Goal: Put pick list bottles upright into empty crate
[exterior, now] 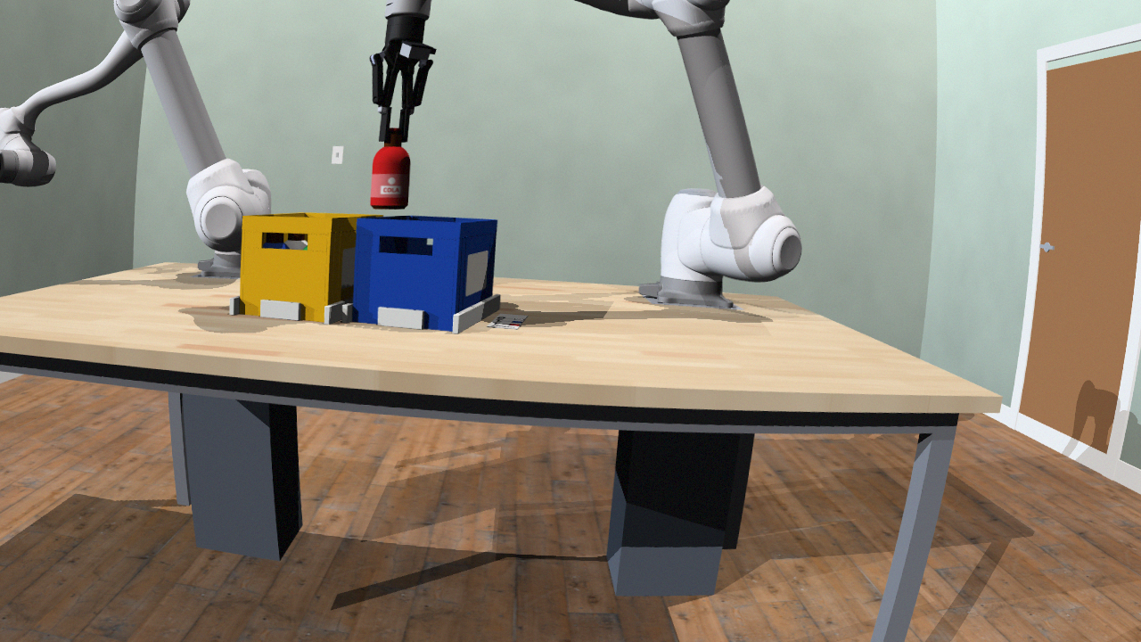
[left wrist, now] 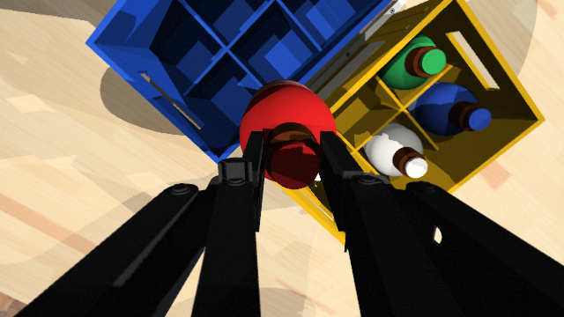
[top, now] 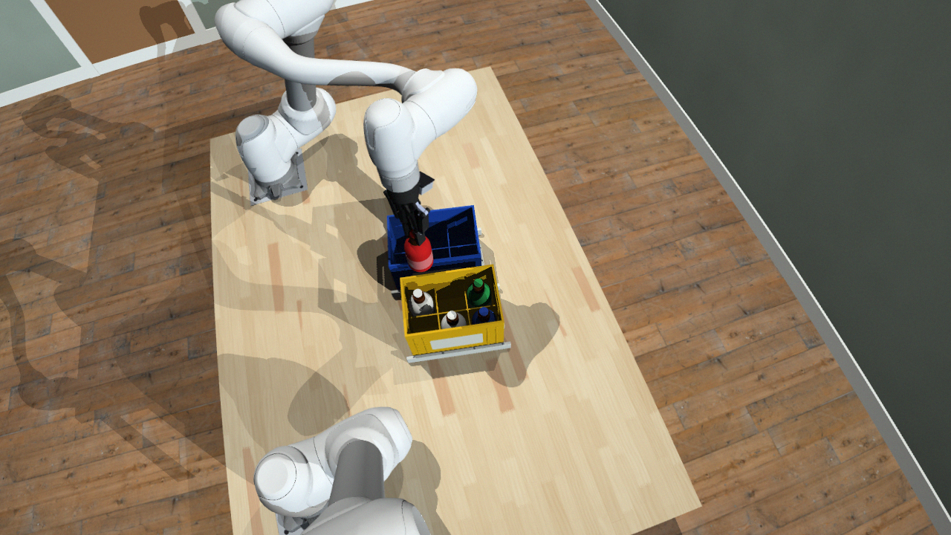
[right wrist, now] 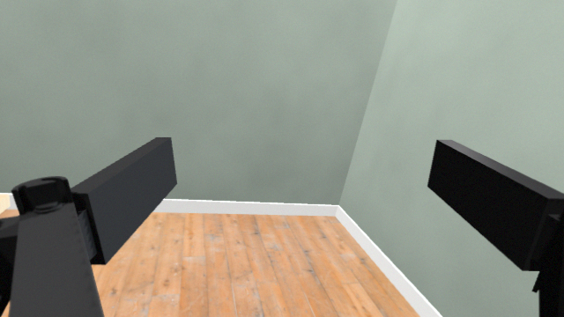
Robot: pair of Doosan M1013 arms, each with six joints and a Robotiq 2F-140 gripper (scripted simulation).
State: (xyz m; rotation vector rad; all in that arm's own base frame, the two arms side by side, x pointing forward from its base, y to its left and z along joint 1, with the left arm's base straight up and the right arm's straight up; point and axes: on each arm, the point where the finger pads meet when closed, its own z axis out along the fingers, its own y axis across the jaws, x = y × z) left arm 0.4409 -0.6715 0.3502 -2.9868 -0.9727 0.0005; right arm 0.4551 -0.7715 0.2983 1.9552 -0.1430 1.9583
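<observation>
Right now the red bottle is 80 mm below my left hand. Round my left hand: green bottle 140 mm ahead, 100 mm to the right, 260 mm below; yellow crate 50 mm ahead, 130 mm to the right, 270 mm below; blue crate 50 mm ahead, 90 mm to the left, 270 mm below.
</observation>
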